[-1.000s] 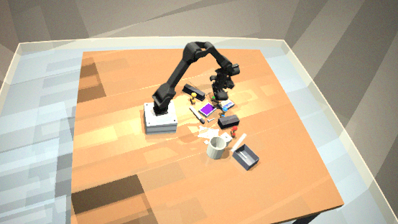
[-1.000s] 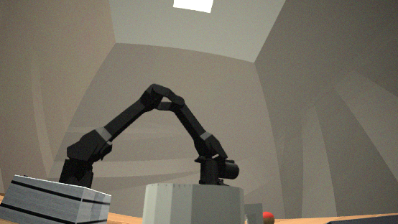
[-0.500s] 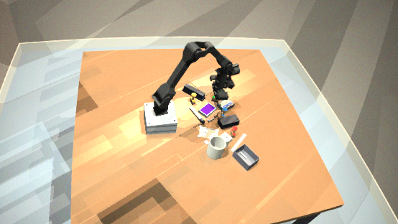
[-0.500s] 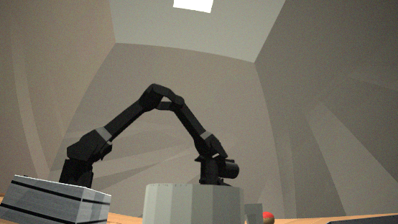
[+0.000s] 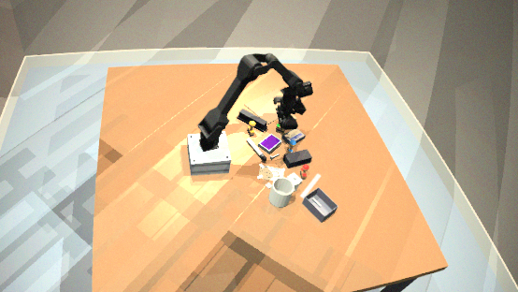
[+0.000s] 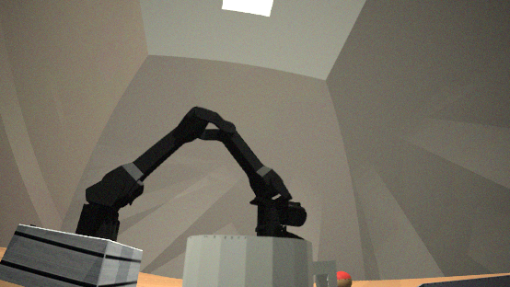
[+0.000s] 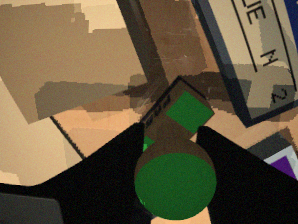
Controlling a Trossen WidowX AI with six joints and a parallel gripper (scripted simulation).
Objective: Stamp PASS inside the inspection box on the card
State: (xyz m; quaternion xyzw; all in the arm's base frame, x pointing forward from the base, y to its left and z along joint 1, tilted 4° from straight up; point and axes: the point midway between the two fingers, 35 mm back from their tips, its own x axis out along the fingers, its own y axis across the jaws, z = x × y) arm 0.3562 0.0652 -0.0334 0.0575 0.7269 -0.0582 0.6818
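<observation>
The purple ink pad is 8 cm behind my gripper tip, 6 cm to the right of it and 3 cm below it. Also, from my gripper tip: green-knobbed stamp (right at my gripper tip); yellow-knobbed stamp (13 cm behind, 2 cm to the left, 1 cm below); brown box (5 cm ahead, 4 cm to the left, 1 cm below).
</observation>
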